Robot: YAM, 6 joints.
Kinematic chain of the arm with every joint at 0, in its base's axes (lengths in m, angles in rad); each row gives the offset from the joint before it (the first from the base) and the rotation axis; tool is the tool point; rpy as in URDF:
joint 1: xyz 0 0 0.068 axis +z
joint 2: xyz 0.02 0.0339 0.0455 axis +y
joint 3: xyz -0.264 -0.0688 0 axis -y
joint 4: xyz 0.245 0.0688 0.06 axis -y
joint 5: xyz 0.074 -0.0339 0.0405 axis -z
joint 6: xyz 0.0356 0 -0.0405 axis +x
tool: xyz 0 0 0 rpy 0 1.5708 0
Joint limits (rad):
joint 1: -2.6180..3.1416
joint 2: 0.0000..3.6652
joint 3: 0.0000..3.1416
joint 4: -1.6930..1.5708
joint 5: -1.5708..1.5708
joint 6: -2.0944..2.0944
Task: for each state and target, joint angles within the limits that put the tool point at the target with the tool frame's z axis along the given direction. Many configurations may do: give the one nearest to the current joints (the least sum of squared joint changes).
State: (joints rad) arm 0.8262 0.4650 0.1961 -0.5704 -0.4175 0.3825
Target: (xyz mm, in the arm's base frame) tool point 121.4 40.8 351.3 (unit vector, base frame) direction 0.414 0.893 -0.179
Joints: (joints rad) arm 0.0844 0.6527 0.8608 -0.5598 -1.0247 0.3825
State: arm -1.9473 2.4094 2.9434 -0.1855 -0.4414 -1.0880
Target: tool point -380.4 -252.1 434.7 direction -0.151 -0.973 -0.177
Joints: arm -2.6161 2.0242 2.2376 -0.4920 -0.8720 -1.0880
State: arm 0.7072 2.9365 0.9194 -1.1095 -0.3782 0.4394
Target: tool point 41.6 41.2 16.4 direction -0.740 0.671 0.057
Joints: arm 0.2497 2.6723 0.4024 -0.9747 -0.9838 0.4394
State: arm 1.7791 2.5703 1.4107 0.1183 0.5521 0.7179
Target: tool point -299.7 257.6 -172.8 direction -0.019 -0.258 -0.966
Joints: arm 2.4131 3.0027 1.7387 -0.4685 -0.2066 0.7179
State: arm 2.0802 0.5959 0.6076 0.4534 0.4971 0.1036
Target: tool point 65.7 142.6 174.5 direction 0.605 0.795 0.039
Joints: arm 1.2021 0.7738 0.0019 0.8126 0.2816 0.1036
